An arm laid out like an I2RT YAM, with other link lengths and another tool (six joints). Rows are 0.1 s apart.
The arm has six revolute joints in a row. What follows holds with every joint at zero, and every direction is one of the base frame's.
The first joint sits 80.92 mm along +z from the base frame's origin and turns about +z.
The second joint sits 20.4 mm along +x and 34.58 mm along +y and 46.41 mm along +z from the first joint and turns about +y.
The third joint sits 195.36 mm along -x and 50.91 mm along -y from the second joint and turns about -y.
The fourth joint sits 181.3 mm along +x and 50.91 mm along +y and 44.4 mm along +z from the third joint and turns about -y.
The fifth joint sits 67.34 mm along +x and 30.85 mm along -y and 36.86 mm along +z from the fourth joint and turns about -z.
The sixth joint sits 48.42 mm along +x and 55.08 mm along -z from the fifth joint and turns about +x.
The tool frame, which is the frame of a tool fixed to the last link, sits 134 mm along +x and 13 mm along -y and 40 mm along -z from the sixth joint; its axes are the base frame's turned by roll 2.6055, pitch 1.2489 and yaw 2.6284 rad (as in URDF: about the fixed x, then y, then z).
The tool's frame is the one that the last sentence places.
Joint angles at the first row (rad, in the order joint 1, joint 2, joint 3, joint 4, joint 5, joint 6):
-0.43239 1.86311 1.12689 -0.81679 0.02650 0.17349
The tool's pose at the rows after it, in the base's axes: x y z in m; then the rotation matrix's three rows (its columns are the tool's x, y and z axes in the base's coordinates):
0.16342 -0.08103 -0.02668; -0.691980 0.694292 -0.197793; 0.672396 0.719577 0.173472; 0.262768 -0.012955 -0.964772
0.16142 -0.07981 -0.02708; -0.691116 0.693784 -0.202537; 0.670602 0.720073 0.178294; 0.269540 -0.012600 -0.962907
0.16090 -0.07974 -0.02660; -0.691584 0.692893 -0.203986; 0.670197 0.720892 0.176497; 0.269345 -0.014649 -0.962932
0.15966 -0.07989 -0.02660; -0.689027 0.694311 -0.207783; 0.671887 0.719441 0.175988; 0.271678 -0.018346 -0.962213
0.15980 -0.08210 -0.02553; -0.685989 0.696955 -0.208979; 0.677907 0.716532 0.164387; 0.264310 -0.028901 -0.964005
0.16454 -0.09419 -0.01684; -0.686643 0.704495 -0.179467; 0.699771 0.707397 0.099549; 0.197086 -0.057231 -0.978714
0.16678 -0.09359 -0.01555; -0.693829 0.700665 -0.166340; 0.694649 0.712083 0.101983; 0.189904 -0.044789 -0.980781
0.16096 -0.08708 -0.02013; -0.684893 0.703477 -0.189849; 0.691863 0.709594 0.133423; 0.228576 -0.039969 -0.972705
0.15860 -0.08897 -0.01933; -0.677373 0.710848 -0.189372; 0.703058 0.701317 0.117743; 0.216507 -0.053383 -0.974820
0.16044 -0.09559 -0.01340; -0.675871 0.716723 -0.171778; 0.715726 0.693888 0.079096; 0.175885 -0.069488 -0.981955
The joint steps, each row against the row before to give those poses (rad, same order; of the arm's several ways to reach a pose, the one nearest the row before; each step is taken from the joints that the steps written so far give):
0.00067 0.00197 -0.01029 0.00277 -0.00984 -0.00016
-0.00085 -0.00129 -0.00641 -0.00139 -0.00265 -0.00145
0.00118 -0.00288 -0.00121 -0.00216 0.00200 -0.00003
-0.00114 -0.00017 -0.00167 -0.00203 0.00269 0.00093
0.00076 -0.00210 0.00430 -0.00284 0.01247 0.00451
-0.00079 -0.04620 0.00480 0.00379 0.05017 0.00660
-0.00003 -0.01021 -0.00123 0.00272 -0.00956 -0.00588
-0.00001 0.01887 -0.01157 -0.00548 -0.01766 0.00632
0.00002 -0.01538 -0.01455 0.00537 0.01719 0.00996
-0.00001 -0.03313 -0.00066 -0.00013 0.03010 0.00528

